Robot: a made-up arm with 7 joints.
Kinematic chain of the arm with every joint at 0, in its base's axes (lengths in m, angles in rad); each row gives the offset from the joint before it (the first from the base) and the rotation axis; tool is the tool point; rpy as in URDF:
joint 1: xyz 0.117 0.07 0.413 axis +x
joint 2: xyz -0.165 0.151 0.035 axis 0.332 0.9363 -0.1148
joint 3: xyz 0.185 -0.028 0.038 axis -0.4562 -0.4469 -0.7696
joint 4: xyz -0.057 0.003 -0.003 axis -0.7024 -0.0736 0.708
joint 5: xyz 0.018 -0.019 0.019 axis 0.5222 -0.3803 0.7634
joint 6: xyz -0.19 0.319 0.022 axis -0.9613 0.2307 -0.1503
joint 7: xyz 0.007 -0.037 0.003 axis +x
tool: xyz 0.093 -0.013 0.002 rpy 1.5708 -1.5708 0
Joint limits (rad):
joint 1: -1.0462..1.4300
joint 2: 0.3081..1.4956
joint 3: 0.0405..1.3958
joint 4: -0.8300..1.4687
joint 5: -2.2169..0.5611
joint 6: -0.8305..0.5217
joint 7: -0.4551..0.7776
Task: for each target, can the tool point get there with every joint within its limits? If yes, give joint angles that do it. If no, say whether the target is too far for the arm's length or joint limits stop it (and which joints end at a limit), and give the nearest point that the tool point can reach.
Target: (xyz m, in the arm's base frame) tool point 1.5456 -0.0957 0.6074
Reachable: no: too far | nearest point 0.3943 0.0698 0.5657 | short by 1.164 m
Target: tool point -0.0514 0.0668 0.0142
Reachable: yes | joints -0.6682 0.9524 1.0530 0.9771 -0.7125 -0.1112 0.5830
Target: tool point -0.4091 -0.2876 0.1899
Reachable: no: joint limits stop it (at a limit: joint 1, joint 2, joint 3, joint 6, joint 7) | nearest point -0.2373 -0.1408 0.1910 | short by 0.226 m
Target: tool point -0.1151 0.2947 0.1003
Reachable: yes | joints -0.0957 1.2081 0.3840 0.9905 -1.3814 -0.4428 -0.0488
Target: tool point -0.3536 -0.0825 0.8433
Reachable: no: joint limits stop it (at a limit: joint 1, joint 2, joint 6, joint 7) | nearest point -0.1996 0.0471 0.7212 | short by 0.235 m
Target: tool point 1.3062 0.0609 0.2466
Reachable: no: too far | nearest point 0.3969 0.1107 0.2694 | short by 0.911 m
